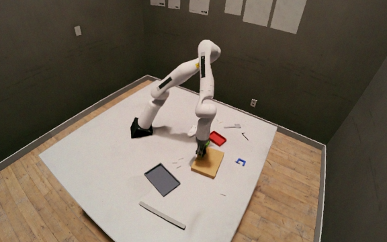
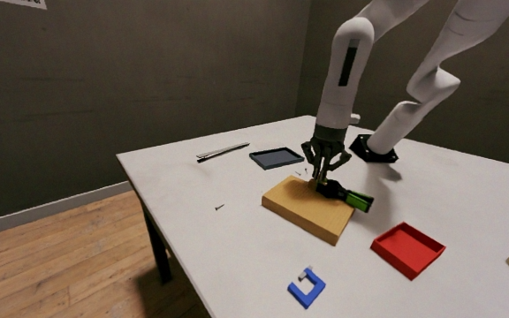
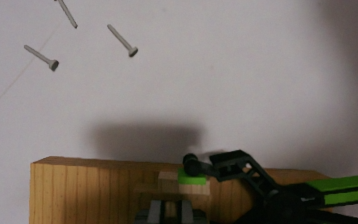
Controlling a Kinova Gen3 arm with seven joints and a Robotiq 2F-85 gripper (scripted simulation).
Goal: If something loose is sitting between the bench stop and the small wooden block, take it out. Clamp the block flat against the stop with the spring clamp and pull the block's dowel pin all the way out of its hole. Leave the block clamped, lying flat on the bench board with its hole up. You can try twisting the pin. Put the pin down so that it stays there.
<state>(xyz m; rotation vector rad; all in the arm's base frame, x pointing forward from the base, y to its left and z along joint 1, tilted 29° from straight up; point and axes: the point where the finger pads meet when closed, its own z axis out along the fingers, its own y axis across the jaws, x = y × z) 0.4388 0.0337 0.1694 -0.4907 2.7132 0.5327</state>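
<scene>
Now: hand 2 cm above the dowel pin. From my hand the other things lie so: grey tray 5 cm behind, 26 cm to the right, 7 cm below; then red tray 4 cm behind, 22 cm to the left, 7 cm below; then small wooden block 4 cm below.
</scene>
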